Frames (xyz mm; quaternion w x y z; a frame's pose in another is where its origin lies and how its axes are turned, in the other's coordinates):
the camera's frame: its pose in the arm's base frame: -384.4 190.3 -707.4 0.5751 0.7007 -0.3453 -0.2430
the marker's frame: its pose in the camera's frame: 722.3 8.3 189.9 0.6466 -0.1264 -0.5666 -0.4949
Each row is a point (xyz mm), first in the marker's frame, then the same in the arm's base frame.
Working: the marker's frame: its pose in the arm's base frame: -61.4 -483.1 -700.3 0.1445 0.4136 -0.1716 -0.8824

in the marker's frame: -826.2 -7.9 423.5
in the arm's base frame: 116.6 -70.4 112.1
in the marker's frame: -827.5 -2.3 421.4
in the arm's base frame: 119.7 -75.3 114.1
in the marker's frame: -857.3 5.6 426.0
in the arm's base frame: 135.4 -69.7 140.5
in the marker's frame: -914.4 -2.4 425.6
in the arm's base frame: 169.9 -39.9 175.7
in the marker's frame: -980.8 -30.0 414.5
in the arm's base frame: 216.4 9.2 202.5
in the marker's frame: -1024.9 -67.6 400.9
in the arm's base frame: 249.9 58.1 208.5
